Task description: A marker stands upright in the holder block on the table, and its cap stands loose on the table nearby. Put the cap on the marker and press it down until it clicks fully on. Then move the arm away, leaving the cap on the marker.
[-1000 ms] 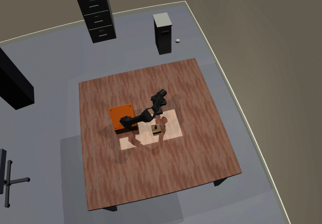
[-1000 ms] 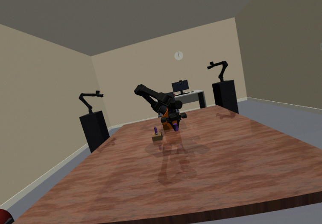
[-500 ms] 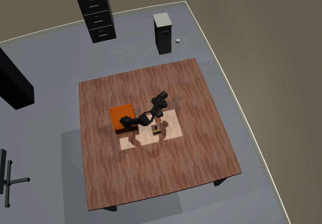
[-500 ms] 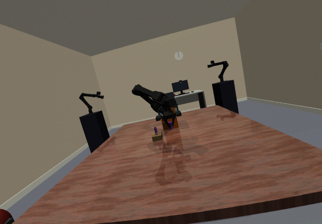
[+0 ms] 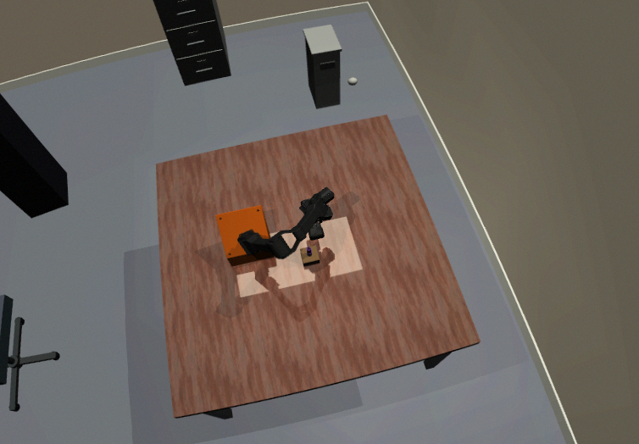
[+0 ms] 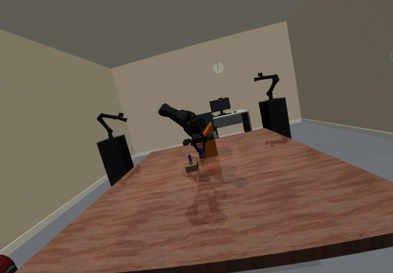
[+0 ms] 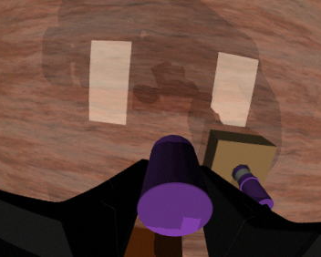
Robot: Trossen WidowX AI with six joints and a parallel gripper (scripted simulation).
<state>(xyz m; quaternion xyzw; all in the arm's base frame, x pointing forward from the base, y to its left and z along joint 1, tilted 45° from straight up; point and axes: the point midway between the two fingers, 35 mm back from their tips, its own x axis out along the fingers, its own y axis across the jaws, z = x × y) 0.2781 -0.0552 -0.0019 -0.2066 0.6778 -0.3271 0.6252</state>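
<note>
The holder block is 50 mm behind my gripper tip, 80 mm to the right of it and 90 mm below it. The rest, counted from my gripper tip: purple cap 10 mm above.
</note>
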